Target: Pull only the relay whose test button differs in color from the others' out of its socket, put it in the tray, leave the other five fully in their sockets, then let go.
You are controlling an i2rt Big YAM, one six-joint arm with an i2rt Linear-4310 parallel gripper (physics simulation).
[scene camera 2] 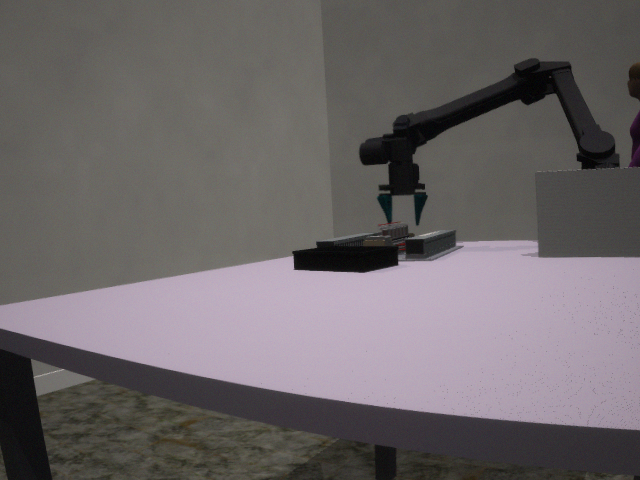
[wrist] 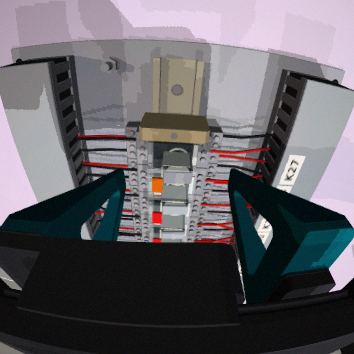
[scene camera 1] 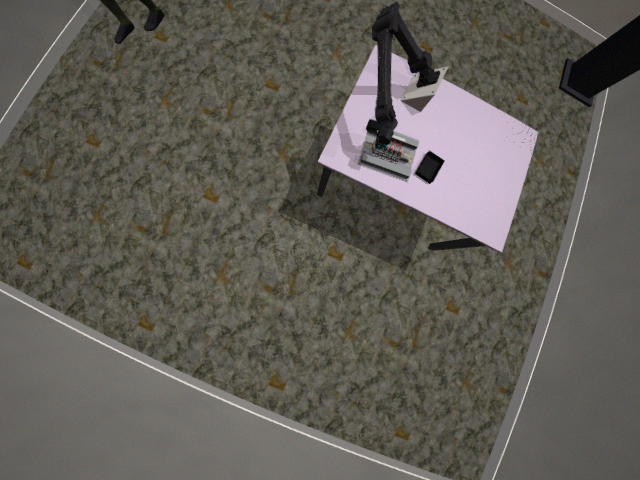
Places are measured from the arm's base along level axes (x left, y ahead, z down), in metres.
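Pixels of known places: gripper, fingertip midpoint: (scene camera 2: 403,225) (wrist: 176,176) (scene camera 1: 378,143); arm's base, origin of the base link: (scene camera 2: 605,202) (scene camera 1: 428,80).
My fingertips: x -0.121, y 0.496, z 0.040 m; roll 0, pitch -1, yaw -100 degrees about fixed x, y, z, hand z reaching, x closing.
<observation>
Ahead of a thing's pixels: the offset from my fingertips to its top centre. "*": to the spot under its first point.
The relays @(* dy -0.013, dx +0.100, dz +0.023 m) (scene camera 1: 393,150) (scene camera 2: 395,230) stand in a row of sockets on the grey panel @(dy -0.006, dx +0.085, dz +0.049 m) (scene camera 1: 387,166) (wrist: 235,77). In the wrist view, an orange test button @(dy +0.011, dx +0.001, dz -0.010 m) (wrist: 157,185) shows near the tan end clamp @(dy +0.005, dx -0.018, dz +0.019 m) (wrist: 174,135). A red button @(dy +0.008, dx +0.029, dz -0.010 m) (wrist: 157,218) and part of another follow it; the remaining buttons are hidden or out of view. My gripper (scene camera 2: 403,223) (wrist: 176,176) is open and empty, its teal fingers pointing down above the row, one on each side of it. The black tray @(dy -0.032, dx +0.346, dz +0.024 m) (scene camera 1: 430,167) (scene camera 2: 330,260) stands beside the panel, with no relay visible in it.
Grey wire ducts @(dy +0.091, dx +0.096, dz +0.017 m) (wrist: 30,125) @(dy -0.103, dx +0.074, dz +0.017 m) (wrist: 320,125) flank the row, and red and black wires run from them to the sockets. The arm's base plate (scene camera 1: 413,93) is at the table's back edge. A large light grey block (scene camera 2: 589,214) stands under the arm's base.
</observation>
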